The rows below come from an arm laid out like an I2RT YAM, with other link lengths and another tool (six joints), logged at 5 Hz.
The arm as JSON. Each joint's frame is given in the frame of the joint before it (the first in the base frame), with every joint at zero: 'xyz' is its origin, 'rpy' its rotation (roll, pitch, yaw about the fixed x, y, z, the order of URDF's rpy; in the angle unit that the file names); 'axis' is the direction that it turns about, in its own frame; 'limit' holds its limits. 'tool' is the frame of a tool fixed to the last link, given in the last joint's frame.
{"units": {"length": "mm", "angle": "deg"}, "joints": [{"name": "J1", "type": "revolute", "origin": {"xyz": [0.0, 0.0, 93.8], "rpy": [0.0, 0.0, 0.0]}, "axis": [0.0, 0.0, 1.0], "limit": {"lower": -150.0, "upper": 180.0}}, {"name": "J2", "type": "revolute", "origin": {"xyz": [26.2, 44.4, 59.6], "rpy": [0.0, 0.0, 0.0]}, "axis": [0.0, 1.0, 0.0], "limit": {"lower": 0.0, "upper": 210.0}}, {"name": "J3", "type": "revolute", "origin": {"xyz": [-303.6, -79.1, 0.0], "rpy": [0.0, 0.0, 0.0]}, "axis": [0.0, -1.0, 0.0], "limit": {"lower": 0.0, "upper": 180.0}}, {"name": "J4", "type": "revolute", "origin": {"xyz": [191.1, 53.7, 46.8], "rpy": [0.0, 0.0, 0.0]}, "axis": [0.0, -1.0, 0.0], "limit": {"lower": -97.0, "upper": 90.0}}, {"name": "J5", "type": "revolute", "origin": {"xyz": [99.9, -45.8, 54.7], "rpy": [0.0, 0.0, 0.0]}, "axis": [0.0, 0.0, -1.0], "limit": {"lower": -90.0, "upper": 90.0}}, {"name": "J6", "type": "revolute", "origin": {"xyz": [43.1, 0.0, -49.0], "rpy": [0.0, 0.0, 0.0]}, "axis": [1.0, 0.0, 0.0], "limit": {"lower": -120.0, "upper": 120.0}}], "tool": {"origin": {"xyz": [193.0, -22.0, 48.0], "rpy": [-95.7, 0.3, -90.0]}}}
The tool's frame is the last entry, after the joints.
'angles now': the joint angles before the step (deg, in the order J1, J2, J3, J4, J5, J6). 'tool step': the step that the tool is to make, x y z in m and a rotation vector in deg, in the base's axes. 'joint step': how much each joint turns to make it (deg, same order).
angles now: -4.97 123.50 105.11 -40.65 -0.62 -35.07
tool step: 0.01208 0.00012 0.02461 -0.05 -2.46 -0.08
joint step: 0.12 0.10 4.51 -1.95 -0.03 0.25
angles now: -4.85 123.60 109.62 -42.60 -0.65 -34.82
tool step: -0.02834 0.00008 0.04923 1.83 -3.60 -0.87
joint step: -0.78 -9.13 -5.98 0.30 -1.71 1.31
